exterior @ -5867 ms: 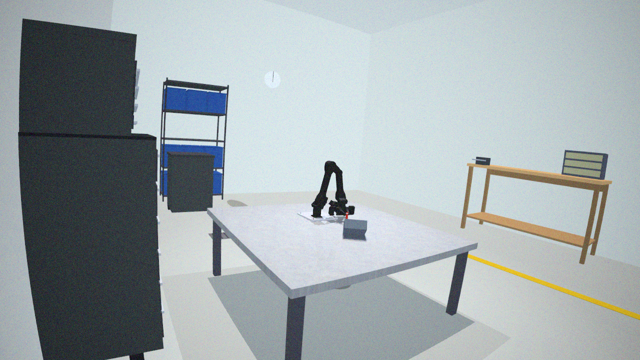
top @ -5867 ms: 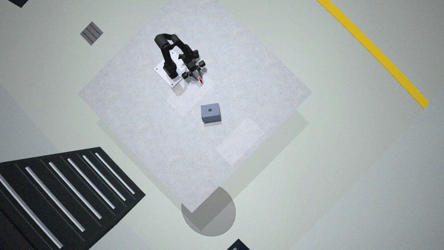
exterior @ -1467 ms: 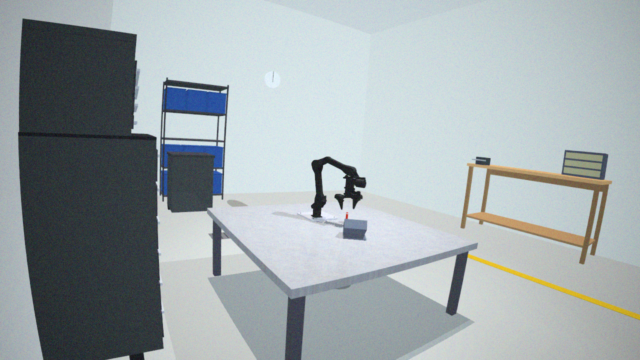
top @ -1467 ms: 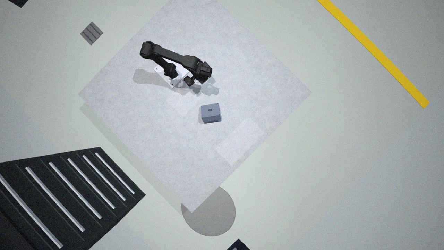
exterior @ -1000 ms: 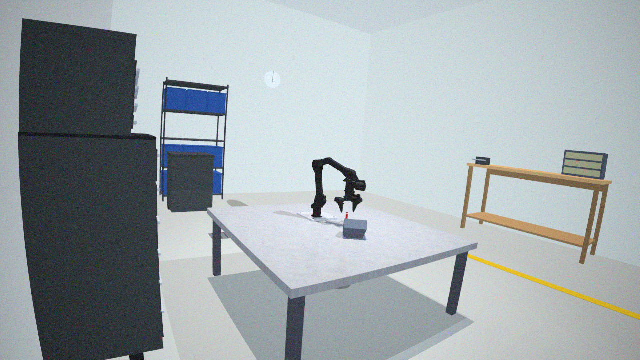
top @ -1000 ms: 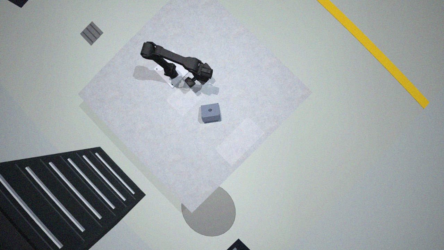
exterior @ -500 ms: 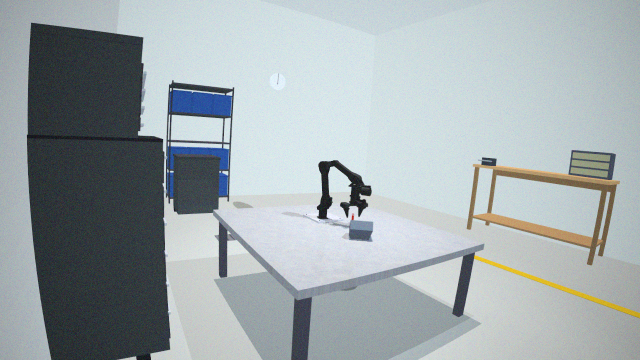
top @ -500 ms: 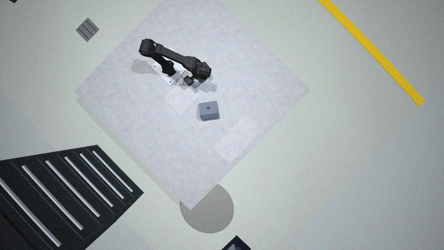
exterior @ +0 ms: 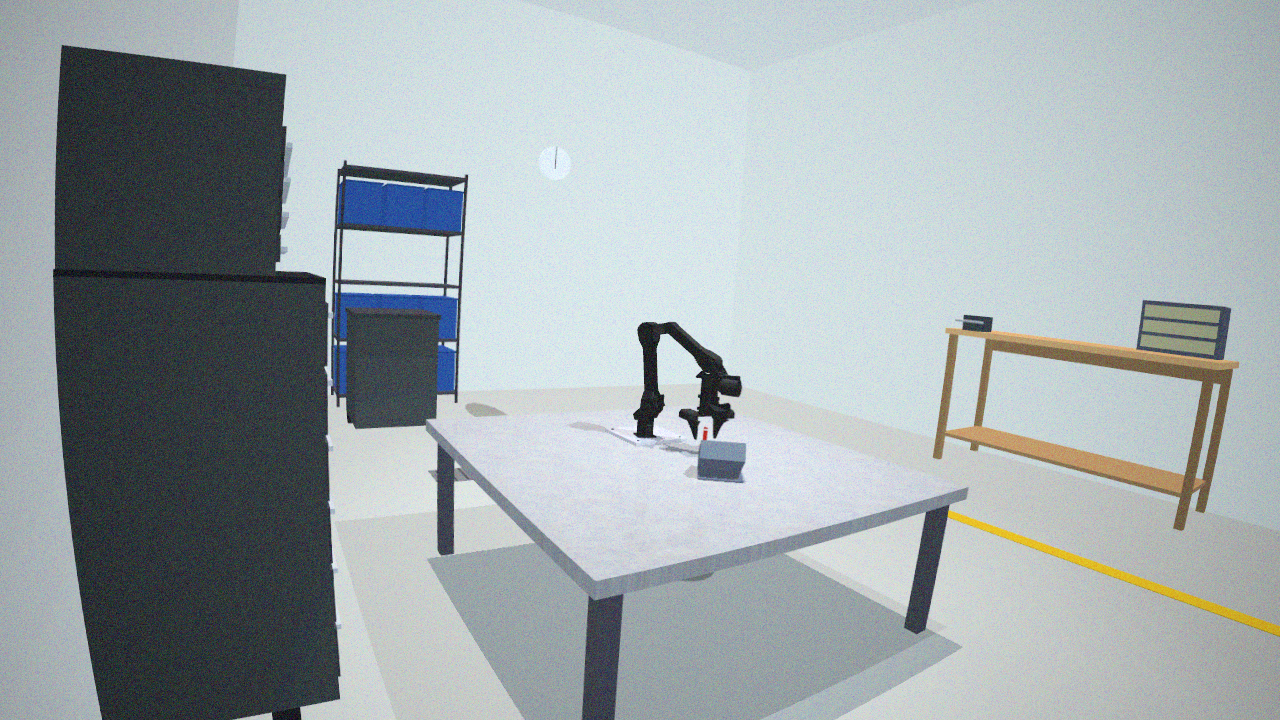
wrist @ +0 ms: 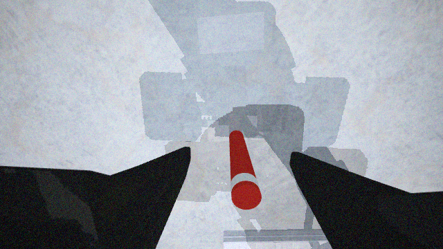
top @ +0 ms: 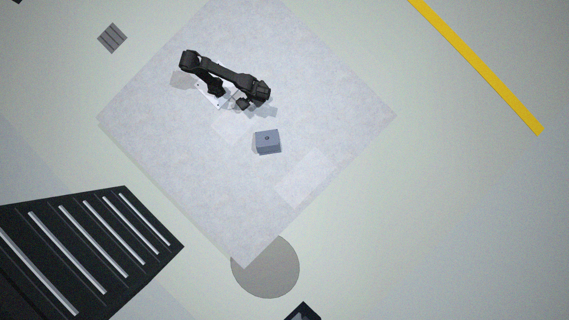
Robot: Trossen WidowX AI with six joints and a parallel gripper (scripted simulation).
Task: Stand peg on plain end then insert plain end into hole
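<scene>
Right now the blue-grey sloped panel is 24 cm ahead of my gripper tip, 7 cm to the right of it and 1 cm above it. Also, from my gripper tip: red peg 2 cm above.
</scene>
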